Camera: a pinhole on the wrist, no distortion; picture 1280 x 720 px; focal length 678.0 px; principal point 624.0 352.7 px. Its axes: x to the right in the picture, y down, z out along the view. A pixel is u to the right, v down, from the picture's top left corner.
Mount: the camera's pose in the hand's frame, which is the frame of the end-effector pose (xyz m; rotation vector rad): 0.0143 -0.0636 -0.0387 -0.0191 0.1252 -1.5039
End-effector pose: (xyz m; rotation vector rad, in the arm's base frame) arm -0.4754 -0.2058 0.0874 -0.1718 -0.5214 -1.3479
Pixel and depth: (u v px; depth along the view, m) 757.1 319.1 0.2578
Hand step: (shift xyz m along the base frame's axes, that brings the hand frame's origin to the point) -0.1780 0.0325 0.1779
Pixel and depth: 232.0 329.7 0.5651
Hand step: 0.0759 0.2509 0.5310
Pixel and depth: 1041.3 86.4 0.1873
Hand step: -0.2293 0.0452 0.0776
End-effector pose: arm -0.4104 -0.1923 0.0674 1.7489 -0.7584 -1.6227
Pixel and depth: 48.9 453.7 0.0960
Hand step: -0.0584 -0.0366 -0.0141
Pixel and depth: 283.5 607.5 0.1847
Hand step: -0.1373 -0.0957 -0.0505
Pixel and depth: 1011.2 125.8 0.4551
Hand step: -0.4151 0.2655 -0.2481
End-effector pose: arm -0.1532 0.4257 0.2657 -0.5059 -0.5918 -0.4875
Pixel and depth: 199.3 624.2 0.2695
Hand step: 0.0603 0.1664 0.2230
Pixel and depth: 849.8 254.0 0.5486
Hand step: -0.3609 0.0662 0.4449
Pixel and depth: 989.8 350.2 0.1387
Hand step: -0.0969 -0.0685 0.1317
